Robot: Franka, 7 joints.
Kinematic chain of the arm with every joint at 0, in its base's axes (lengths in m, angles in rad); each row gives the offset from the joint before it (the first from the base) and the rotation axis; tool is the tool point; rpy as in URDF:
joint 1: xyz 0 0 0.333 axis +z
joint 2: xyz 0 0 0 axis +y
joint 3: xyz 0 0 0.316 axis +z
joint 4: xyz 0.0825 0 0 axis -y
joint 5: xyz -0.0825 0 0.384 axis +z
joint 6: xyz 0 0 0 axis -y
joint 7: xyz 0.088 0 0 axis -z
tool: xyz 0 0 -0.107 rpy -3.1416 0 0
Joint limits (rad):
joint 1: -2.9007..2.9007
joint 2: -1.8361..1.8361
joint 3: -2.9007..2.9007
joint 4: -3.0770..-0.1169
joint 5: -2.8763..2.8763
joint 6: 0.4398..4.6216
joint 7: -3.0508..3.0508
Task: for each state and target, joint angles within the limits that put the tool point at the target. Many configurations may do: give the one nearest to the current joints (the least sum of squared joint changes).
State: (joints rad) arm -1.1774 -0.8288 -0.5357 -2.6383 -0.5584 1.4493 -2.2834
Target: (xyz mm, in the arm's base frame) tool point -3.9 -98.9 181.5
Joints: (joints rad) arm -1.0084 -0.0517 -0.4107 -3.0770 -0.2051 1.5615 -2.2834
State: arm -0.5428 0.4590 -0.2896 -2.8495 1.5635 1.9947 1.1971
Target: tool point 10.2 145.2 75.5
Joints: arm -0.3210 1.0068 0.2997 -3.0074 1.5705 1.8712 1.1971
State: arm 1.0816 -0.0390 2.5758 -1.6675 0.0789 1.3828 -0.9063
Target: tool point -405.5 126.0 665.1
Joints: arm 0.7171 0.4144 2.3196 -1.6926 0.0094 1.1563 -0.9063
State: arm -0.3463 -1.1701 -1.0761 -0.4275 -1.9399 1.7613 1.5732
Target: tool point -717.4 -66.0 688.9
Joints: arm -0.2413 -1.0918 -1.0524 -0.5116 -1.8388 1.4173 1.5732
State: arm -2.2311 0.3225 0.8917 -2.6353 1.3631 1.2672 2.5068
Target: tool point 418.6 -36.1 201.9
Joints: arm -1.4116 0.7735 0.9549 -2.4961 1.4686 1.6295 2.5068
